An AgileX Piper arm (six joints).
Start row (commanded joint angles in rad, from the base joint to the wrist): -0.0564, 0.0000, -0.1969, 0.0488, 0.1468, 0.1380
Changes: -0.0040, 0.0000, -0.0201, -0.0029, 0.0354, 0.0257; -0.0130, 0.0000, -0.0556, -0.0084, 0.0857, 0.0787; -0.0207, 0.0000, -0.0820, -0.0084, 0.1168, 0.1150; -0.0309, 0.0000, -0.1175, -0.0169, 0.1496, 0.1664; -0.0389, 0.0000, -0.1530, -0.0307, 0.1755, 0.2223; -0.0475, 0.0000, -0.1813, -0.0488, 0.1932, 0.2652; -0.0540, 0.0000, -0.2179, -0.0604, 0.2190, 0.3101; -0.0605, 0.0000, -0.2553, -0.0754, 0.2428, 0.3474; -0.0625, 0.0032, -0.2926, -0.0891, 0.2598, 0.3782; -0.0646, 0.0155, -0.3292, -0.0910, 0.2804, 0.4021; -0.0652, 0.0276, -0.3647, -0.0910, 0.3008, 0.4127; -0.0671, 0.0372, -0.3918, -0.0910, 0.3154, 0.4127; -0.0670, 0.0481, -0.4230, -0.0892, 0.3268, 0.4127; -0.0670, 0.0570, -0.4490, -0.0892, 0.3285, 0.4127; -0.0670, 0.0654, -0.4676, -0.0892, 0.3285, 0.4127; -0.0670, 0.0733, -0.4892, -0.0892, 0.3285, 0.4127
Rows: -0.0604, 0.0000, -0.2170, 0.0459, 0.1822, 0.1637; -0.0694, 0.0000, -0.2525, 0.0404, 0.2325, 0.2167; -0.0771, 0.0000, -0.2789, 0.0404, 0.2636, 0.2530; -0.0873, 0.0000, -0.3144, 0.0319, 0.2964, 0.3044; -0.0953, 0.0000, -0.3499, 0.0181, 0.3223, 0.3603; -0.1039, 0.0000, -0.3782, 0.0000, 0.3400, 0.4032; -0.1104, 0.0000, -0.4148, -0.0116, 0.3658, 0.4481; -0.1169, 0.0000, -0.4522, -0.0266, 0.3896, 0.4854; -0.1189, 0.0032, -0.4895, -0.0403, 0.4066, 0.5162; -0.1210, 0.0155, -0.5261, -0.0422, 0.4272, 0.5401; -0.1216, 0.0276, -0.5616, -0.0422, 0.4476, 0.5507; -0.1235, 0.0372, -0.5887, -0.0422, 0.4622, 0.5507; -0.1234, 0.0481, -0.6199, -0.0404, 0.4736, 0.5507; -0.1234, 0.0570, -0.6459, -0.0404, 0.4753, 0.5507; -0.1234, 0.0654, -0.6645, -0.0404, 0.4753, 0.5507; -0.1234, 0.0733, -0.6861, -0.0404, 0.4753, 0.5507
